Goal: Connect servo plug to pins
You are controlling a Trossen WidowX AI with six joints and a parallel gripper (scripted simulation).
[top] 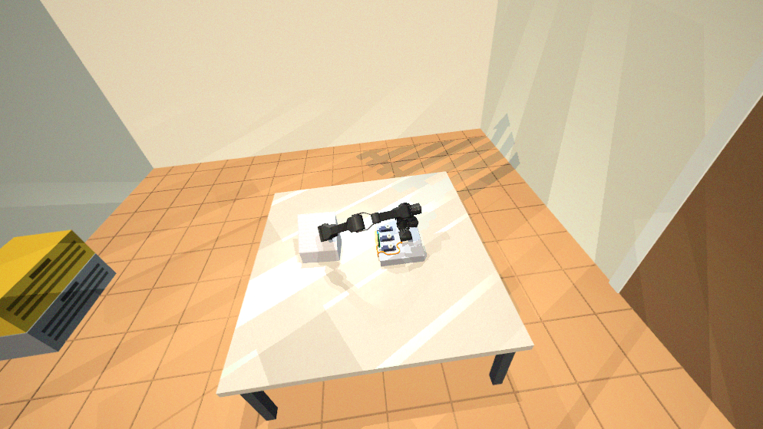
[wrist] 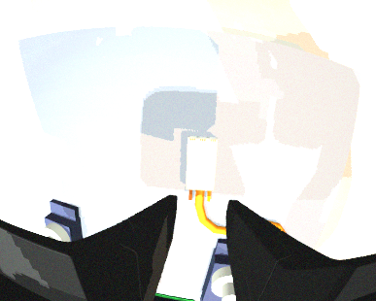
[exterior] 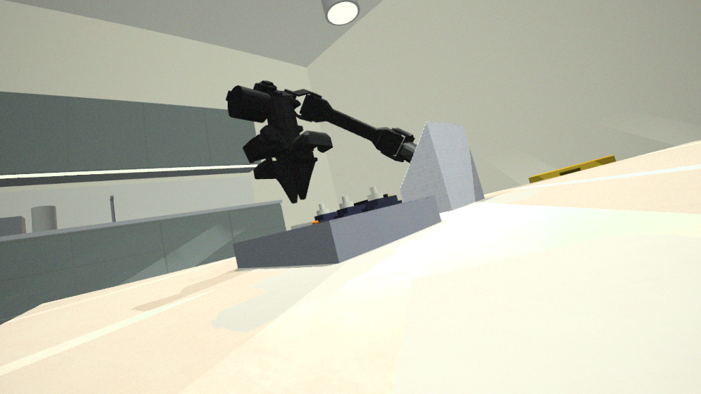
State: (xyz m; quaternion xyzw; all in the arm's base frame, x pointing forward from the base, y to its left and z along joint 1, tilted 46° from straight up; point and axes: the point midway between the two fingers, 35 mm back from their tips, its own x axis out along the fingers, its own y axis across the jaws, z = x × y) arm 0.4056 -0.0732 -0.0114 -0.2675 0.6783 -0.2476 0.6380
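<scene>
Right now my gripper tip is 70 mm above the grey-white holder, 40 mm to the right of it and 20 mm short of it. The rest, counted from my gripper tip: blue band 140 mm behind, 80 mm to the left, 20 mm below.
</scene>
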